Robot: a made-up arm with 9 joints.
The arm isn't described. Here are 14 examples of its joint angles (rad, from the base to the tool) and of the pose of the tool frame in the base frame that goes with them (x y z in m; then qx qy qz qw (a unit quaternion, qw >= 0)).
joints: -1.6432 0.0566 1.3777 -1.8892 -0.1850 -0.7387 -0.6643 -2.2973 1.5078
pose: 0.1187 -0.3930 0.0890 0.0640 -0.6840 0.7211 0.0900
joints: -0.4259 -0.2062 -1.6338 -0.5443 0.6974 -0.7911 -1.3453 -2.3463 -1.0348
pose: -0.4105 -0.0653 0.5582 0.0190 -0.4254 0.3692 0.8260
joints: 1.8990 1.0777 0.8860 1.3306 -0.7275 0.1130 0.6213 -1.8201 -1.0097
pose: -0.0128 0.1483 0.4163 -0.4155 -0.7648 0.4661 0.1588
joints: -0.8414 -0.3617 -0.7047 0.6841 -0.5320 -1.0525 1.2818 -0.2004 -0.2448
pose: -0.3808 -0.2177 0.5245 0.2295 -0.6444 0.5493 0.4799
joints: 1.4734 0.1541 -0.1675 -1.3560 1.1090 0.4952 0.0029 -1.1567 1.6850
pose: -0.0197 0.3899 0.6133 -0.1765 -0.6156 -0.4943 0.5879
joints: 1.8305 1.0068 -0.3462 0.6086 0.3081 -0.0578 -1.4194 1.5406 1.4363
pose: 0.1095 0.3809 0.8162 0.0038 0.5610 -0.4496 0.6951
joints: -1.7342 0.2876 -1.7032 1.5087 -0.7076 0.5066 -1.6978 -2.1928 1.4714
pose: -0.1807 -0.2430 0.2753 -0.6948 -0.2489 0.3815 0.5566
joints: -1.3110 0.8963 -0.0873 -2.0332 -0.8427 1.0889 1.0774 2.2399 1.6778
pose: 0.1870 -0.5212 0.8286 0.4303 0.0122 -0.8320 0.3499
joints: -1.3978 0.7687 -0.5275 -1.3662 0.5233 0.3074 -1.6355 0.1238 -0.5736
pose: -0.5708 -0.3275 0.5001 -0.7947 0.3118 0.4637 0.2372
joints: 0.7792 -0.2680 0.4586 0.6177 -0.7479 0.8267 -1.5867 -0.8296 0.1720
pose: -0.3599 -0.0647 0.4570 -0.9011 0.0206 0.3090 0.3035
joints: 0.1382 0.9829 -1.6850 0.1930 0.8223 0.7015 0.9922 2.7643 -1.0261
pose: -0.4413 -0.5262 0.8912 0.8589 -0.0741 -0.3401 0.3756
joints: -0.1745 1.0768 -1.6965 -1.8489 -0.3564 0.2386 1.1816 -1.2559 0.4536
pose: 0.1697 -0.1787 0.5130 -0.0163 0.0529 -0.8931 0.4465
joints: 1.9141 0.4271 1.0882 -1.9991 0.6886 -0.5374 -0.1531 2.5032 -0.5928
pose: -0.1200 0.3682 0.3400 -0.6679 -0.2391 -0.2063 0.6739
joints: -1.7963 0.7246 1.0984 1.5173 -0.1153 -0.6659 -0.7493 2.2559 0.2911
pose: -0.3169 -0.5535 0.2102 0.6147 -0.0909 0.6029 0.5004
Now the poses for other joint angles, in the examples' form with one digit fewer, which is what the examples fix.
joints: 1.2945 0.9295 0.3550 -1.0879 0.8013 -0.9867 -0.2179 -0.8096 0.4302
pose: -0.384 0.088 0.978 0.554 -0.154 0.105 0.812
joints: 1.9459 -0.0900 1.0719 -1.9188 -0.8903 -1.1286 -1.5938 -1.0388 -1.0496
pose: -0.219 0.381 0.483 0.189 -0.752 -0.086 0.625
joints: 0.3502 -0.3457 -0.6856 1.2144 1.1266 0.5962 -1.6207 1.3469 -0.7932
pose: 0.110 0.021 1.073 0.081 -0.517 -0.828 0.200
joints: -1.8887 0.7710 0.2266 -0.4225 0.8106 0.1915 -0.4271 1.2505 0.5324
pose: -0.052 0.109 0.137 -0.392 -0.232 -0.423 0.783
